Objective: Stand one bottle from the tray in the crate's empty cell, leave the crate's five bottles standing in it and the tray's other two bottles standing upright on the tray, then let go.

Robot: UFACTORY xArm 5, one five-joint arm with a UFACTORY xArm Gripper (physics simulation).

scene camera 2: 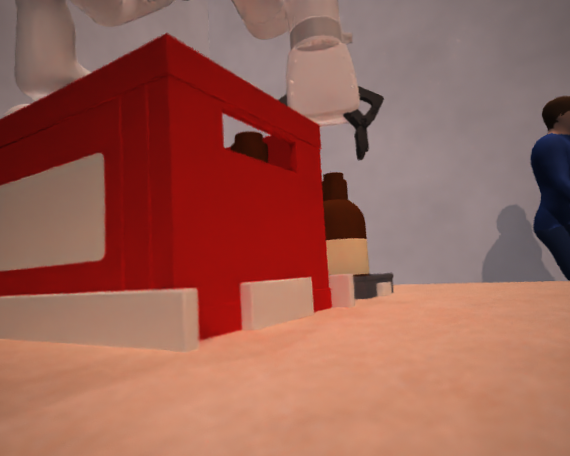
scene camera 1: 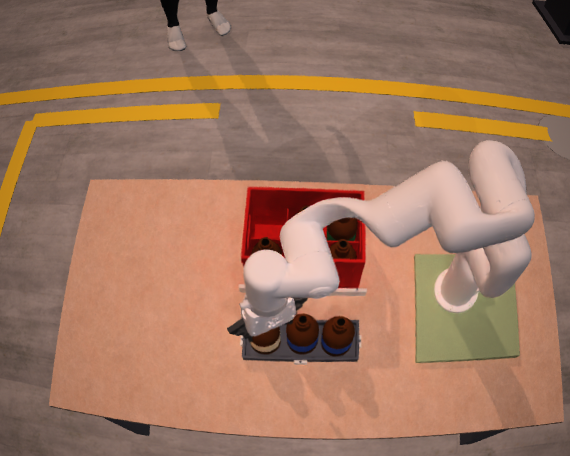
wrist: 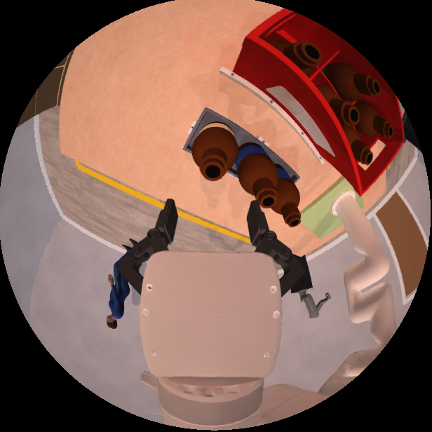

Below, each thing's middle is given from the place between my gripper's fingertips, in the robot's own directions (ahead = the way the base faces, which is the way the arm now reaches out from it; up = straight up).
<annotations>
Right now the white block point(scene camera 2: 263, 304) is 30 mm ahead of my hand, 260 mm to the right of it and 170 mm below it.
</annotations>
